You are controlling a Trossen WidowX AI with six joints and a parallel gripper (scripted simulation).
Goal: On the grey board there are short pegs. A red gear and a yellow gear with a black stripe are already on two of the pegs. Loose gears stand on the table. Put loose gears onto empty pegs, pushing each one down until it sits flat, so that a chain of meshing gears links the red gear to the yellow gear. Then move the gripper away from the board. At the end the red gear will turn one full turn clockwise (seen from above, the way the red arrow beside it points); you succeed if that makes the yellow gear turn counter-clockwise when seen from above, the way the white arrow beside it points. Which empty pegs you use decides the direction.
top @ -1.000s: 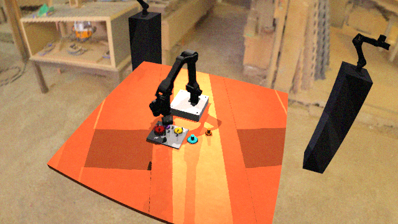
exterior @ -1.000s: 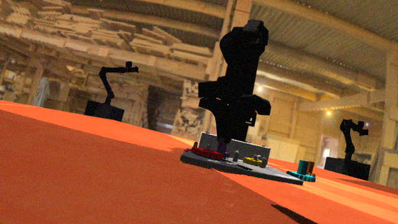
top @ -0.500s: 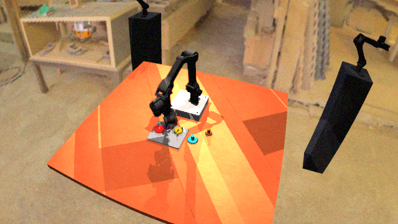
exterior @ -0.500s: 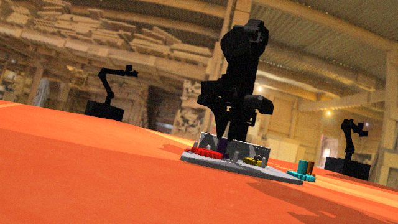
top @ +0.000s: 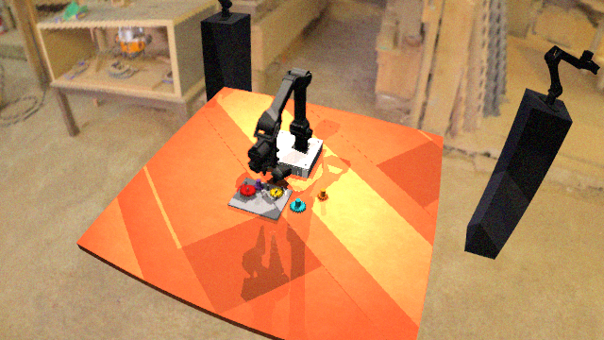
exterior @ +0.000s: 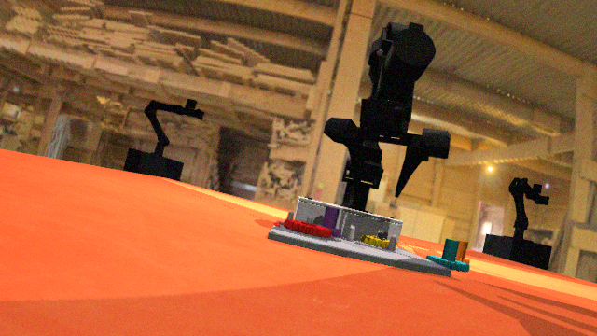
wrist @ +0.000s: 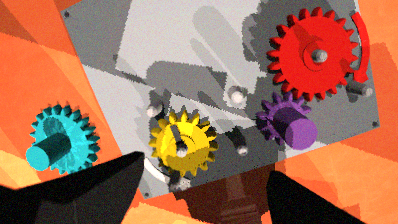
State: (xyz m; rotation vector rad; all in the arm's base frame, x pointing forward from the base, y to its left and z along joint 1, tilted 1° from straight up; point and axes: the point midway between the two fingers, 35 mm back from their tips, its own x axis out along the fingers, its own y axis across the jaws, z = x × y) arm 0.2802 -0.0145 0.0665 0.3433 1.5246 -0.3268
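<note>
Right now the orange gear is 7 cm behind my gripper tip, 19 cm to the left of it and 7 cm below it. Also, from my gripper tip: yellow gear (1 cm behind, 2 cm to the left, 7 cm below); purple gear (1 cm behind, 6 cm to the right, 6 cm below); grey board (4 cm ahead, 3 cm to the right, 7 cm below).
</note>
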